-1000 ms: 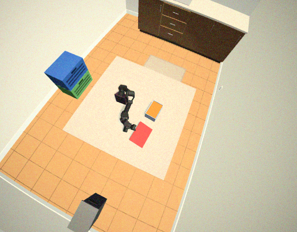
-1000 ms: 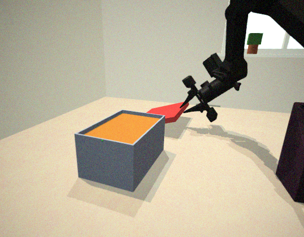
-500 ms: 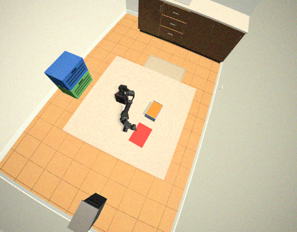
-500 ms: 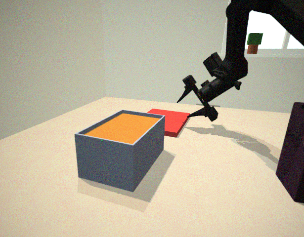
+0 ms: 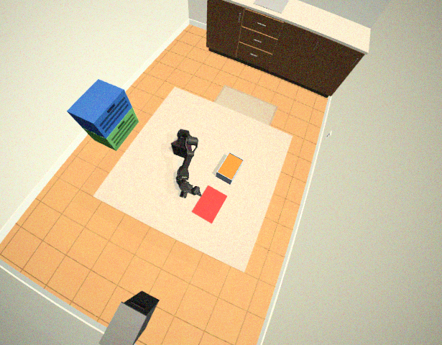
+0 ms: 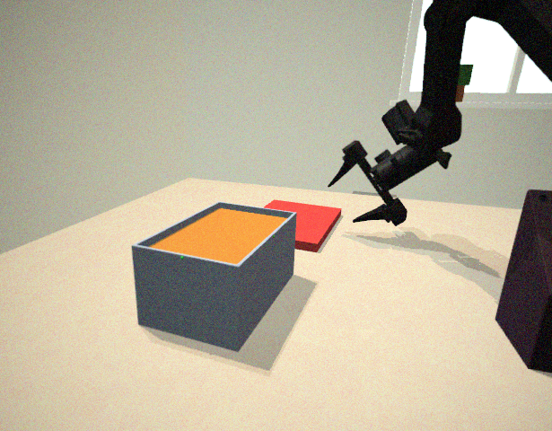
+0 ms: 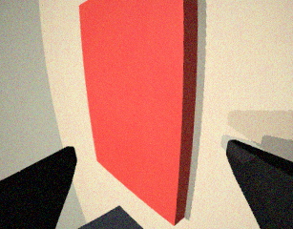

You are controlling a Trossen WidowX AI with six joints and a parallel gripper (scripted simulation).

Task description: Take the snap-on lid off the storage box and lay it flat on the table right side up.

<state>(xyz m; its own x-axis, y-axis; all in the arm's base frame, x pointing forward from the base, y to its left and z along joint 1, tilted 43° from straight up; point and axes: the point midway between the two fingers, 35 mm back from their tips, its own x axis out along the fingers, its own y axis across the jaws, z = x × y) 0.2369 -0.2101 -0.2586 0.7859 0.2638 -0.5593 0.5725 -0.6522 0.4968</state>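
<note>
Right now the red lid is 10 cm ahead of my gripper tip, 5 cm below it and 2 cm to the right of it. From my gripper tip the other things lie so: storage box: 30 cm to the left, 17 cm ahead, 1 cm below.
</note>
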